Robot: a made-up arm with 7 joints. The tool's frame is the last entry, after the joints. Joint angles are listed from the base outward. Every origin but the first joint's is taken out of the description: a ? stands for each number. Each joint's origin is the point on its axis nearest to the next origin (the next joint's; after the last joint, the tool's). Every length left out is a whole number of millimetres.
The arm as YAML. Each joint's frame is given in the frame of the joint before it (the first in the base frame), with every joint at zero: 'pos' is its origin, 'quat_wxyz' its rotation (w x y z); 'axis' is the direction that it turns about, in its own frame. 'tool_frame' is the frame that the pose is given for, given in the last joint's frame.
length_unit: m
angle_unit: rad
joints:
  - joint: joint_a
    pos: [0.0, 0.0, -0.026]
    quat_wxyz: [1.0, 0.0, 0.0, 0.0]
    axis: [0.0, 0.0, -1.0]
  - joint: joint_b
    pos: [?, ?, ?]
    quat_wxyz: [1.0, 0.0, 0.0, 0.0]
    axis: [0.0, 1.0, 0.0]
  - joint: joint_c
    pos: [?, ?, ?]
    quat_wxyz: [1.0, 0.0, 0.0, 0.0]
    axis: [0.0, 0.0, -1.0]
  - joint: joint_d
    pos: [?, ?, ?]
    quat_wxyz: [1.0, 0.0, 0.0, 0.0]
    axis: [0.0, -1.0, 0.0]
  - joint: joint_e
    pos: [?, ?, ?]
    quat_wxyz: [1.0, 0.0, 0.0, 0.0]
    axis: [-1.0, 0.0, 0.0]
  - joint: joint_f
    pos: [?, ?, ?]
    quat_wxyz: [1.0, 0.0, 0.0, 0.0]
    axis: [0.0, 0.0, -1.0]
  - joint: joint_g
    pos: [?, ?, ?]
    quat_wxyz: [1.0, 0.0, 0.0, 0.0]
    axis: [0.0, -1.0, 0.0]
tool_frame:
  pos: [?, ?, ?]
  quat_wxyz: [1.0, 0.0, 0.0, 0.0]
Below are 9 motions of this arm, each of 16 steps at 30 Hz.
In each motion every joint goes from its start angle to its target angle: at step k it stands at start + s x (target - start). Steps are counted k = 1, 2, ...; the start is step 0. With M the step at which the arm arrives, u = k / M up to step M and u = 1 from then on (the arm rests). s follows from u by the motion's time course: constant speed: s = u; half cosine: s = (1 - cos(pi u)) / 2; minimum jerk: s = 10 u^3 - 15 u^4 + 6 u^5.
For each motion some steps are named. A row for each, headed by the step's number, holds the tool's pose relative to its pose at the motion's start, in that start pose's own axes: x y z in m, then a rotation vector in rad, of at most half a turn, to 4 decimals.
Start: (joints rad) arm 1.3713 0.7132 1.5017 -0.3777 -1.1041 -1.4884 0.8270
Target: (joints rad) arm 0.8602 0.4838 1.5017 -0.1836 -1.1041 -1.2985 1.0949
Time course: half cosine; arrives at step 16
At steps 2, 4, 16:
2: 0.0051 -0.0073 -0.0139 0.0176 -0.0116 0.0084
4: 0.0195 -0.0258 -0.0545 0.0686 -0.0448 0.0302
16: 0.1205 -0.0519 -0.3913 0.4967 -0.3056 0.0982

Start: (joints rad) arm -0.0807 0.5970 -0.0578 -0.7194 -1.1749 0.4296 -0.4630
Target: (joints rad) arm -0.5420 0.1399 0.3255 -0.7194 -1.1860 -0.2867 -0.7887
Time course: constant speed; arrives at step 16
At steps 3, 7, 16:
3: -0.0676 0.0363 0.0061 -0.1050 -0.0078 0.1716
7: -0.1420 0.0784 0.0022 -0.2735 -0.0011 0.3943
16: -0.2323 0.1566 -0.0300 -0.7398 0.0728 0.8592

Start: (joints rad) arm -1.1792 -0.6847 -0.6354 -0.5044 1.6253 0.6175 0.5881
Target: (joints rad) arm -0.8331 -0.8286 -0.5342 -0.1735 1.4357 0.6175 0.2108
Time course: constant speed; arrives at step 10
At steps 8, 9, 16:
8: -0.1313 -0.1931 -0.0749 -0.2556 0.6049 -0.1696
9: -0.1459 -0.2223 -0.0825 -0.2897 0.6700 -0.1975
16: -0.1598 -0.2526 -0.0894 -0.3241 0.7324 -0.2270

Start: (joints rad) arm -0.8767 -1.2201 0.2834 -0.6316 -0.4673 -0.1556 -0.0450
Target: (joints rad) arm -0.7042 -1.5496 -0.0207 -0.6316 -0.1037 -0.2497 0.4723
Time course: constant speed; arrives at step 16
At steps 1, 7, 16:
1: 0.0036 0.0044 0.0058 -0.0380 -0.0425 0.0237
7: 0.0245 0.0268 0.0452 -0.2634 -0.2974 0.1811
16: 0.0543 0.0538 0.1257 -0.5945 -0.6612 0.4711

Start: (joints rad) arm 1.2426 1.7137 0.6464 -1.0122 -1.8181 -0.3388 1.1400
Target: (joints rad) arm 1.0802 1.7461 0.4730 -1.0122 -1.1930 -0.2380 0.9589
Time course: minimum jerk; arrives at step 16
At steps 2, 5, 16:
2: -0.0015 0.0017 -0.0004 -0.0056 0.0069 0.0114
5: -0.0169 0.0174 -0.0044 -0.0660 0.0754 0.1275
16: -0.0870 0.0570 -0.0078 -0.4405 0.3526 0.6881

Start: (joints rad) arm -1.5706 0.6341 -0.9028 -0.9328 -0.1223 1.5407 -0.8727
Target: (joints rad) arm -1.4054 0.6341 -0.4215 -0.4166 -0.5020 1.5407 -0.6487
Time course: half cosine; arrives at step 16
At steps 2, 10, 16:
2: -0.0038 -0.0023 0.0111 0.0232 0.0252 0.0131
10: 0.0010 -0.1140 0.2067 0.4516 0.4214 0.2195
16: 0.0475 -0.2108 0.2763 0.6731 0.5796 0.3026

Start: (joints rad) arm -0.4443 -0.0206 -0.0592 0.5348 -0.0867 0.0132 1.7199
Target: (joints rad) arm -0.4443 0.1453 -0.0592 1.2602 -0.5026 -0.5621 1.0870
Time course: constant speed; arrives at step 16
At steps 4, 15, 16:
4: 0.0595 -0.0034 0.0282 0.1540 0.0128 -0.1085
15: 0.1728 -0.0602 0.1277 0.6790 -0.0327 -0.1473
16: 0.1790 -0.0681 0.1358 0.7277 -0.0431 -0.1301

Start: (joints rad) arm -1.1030 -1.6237 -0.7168 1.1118 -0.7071 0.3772 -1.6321
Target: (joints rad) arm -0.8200 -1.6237 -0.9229 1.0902 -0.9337 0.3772 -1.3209
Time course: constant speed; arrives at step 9
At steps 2, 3, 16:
2: -0.0077 0.0053 0.0235 -0.0167 0.0300 0.0395
3: -0.0106 0.0078 0.0357 -0.0216 0.0455 0.0596
16: -0.0151 0.0213 0.1126 -0.0015 0.1432 0.1777

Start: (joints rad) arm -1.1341 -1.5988 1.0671 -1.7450 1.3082 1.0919 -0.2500
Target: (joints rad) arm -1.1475 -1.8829 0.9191 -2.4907 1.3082 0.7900 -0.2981
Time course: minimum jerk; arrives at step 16
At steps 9, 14, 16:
9: -0.1590 -0.1434 -0.0368 -0.2212 -0.0963 0.5348
14: -0.2012 -0.2667 -0.0642 -0.4034 -0.1494 0.8187
16: -0.2021 -0.2725 -0.0653 -0.4122 -0.1514 0.8304

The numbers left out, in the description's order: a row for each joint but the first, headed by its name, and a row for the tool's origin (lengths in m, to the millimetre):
joint_b: 0.055 -0.247 0.0
joint_c: 0.119 0.0 -0.283
joint_d: 0.029 -0.348 0.0
joint_e: 0.346 0.0 -0.11
joint_f: 0.0 0.035 0.035
joint_g: -0.085 0.175 0.0
tool: -0.088 0.0 -0.017

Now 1 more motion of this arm.
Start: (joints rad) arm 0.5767 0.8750 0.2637 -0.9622 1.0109 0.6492 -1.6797
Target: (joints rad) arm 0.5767 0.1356 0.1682 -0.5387 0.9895 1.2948 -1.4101
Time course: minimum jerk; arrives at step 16
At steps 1, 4, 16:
1: -0.0012 -0.0003 0.0013 0.0032 -0.0019 0.0015
4: -0.0576 -0.0177 0.0586 0.1491 -0.0871 0.0701
16: -0.5612 -0.5273 0.2999 1.5121 -0.6027 0.6940

